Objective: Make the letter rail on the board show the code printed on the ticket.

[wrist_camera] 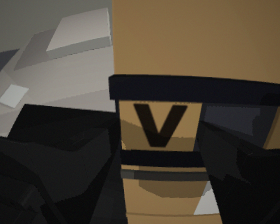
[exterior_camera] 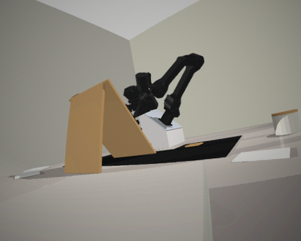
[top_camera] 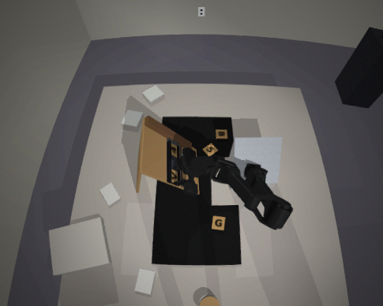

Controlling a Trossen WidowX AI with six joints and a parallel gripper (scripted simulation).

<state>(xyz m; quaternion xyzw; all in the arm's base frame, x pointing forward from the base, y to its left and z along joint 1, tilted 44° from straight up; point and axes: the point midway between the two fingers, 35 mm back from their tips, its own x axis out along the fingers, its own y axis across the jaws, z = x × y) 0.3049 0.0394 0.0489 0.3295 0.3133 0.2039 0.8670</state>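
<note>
The tile marked 4 lies 2 cm ahead of my gripper tip and 12 cm to the right of it. From my gripper tip the other things lie so: black mat 13 cm behind, 5 cm to the right, 16 cm below; then white ticket 4 cm behind, 10 cm to the right, 8 cm below; then v tile right at my gripper tip.
</note>
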